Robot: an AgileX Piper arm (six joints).
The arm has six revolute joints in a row. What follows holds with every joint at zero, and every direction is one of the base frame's.
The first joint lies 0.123 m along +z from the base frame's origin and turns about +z.
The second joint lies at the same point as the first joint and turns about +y.
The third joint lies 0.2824 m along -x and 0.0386 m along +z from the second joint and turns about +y.
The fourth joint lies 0.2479 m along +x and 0.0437 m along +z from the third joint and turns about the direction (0.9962, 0, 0.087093).
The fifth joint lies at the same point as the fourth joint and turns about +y.
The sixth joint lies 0.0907 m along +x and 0.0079 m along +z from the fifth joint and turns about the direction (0.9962, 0, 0.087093).
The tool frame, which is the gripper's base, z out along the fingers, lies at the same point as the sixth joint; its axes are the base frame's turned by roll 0, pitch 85.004 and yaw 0 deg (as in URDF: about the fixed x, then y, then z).
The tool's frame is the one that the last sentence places.
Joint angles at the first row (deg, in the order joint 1, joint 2, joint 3, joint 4, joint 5, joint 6):
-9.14, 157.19, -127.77, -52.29, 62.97, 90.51
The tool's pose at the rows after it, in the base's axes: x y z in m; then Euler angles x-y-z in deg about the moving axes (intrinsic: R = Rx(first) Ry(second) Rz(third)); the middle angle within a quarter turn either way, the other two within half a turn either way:
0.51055 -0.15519 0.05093 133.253 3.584 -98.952
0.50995 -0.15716 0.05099 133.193 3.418 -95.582
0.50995 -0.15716 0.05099 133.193 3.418 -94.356
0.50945 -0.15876 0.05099 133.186 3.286 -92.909
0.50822 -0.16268 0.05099 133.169 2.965 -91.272
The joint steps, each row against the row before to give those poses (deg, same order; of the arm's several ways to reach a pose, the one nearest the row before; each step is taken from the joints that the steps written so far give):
-0.86, 0.00, 0.00, 0.00, 0.05, 3.04
-0.21, 0.00, 0.00, -0.06, 0.02, 3.24
0.00, 0.00, 0.00, 0.00, 0.00, 1.23
-0.18, 0.00, 0.00, 0.00, 0.00, 1.32
-0.44, 0.00, 0.00, 0.00, 0.00, 1.33

